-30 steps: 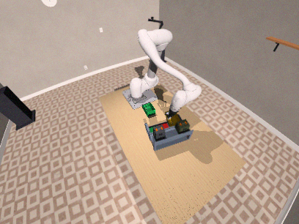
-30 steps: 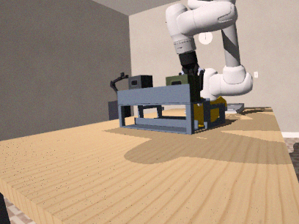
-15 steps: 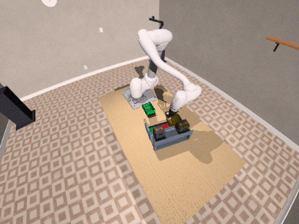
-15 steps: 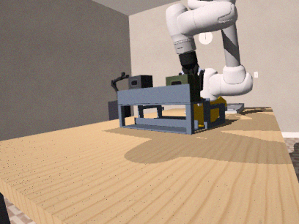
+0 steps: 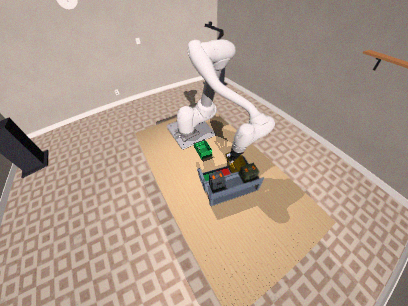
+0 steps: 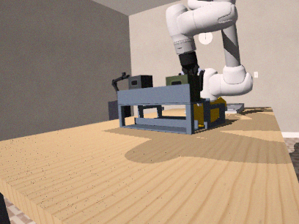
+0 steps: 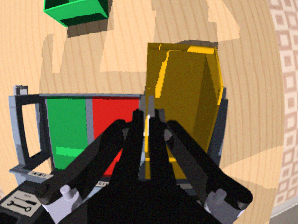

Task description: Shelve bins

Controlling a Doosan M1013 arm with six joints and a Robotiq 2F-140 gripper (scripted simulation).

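Now: hand 50 mm to the right of the yellow bin and 40 mm above it. Round my hand: dark box: 230 mm to the right, 100 mm ahead, 60 mm above; green bin: 290 mm behind, 60 mm to the right, 60 mm below.
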